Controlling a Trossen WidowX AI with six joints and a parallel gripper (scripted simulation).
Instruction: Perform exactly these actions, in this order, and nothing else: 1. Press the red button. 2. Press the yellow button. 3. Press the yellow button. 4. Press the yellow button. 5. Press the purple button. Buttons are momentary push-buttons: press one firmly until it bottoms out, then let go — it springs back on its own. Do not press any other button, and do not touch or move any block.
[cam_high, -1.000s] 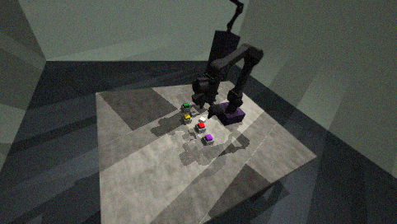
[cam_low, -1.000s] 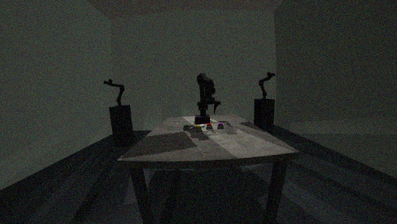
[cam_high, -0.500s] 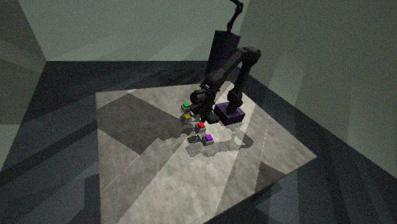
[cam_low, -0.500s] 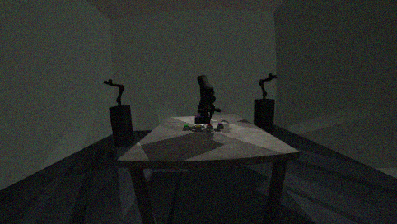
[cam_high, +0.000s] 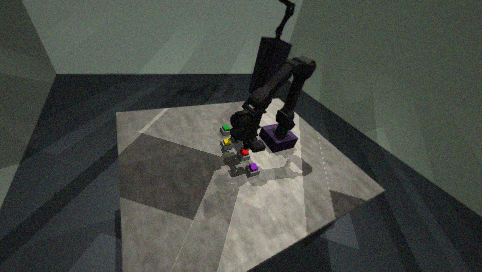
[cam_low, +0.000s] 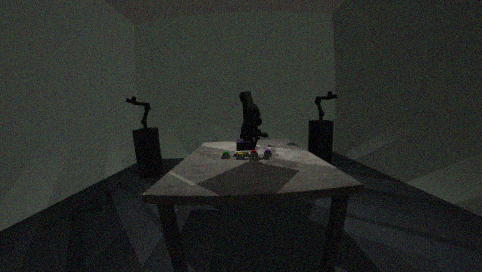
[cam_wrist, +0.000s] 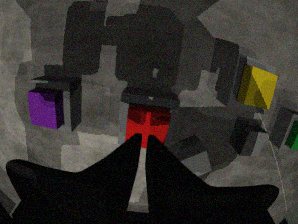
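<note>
Now: the red button 20 mm below my gripper tip. Round my gripper tip: yellow button: 40 mm ahead, 100 mm to the right, 20 mm below; purple button: 10 mm ahead, 90 mm to the left, 20 mm below; small white block: 60 mm behind, 60 mm to the right, 50 mm below.
</note>
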